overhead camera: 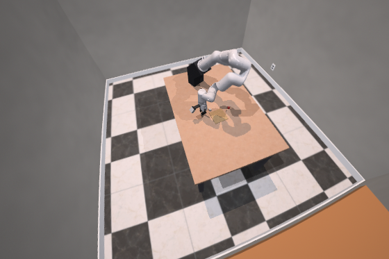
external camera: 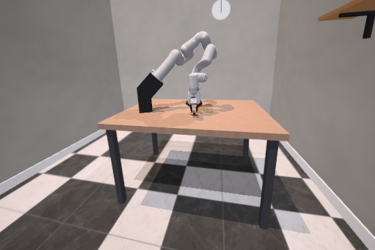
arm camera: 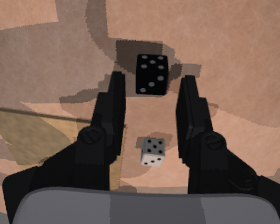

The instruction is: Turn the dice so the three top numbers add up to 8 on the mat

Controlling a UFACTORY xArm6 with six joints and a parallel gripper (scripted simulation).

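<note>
Right now my hand is 150 mm to the right of the tan mat, 40 mm short of it and 40 mm above it. Round my hand: white die: 80 mm to the left, 40 mm below, 40 mm behind; red die: 270 mm to the left, 40 mm below, 40 mm behind.
</note>
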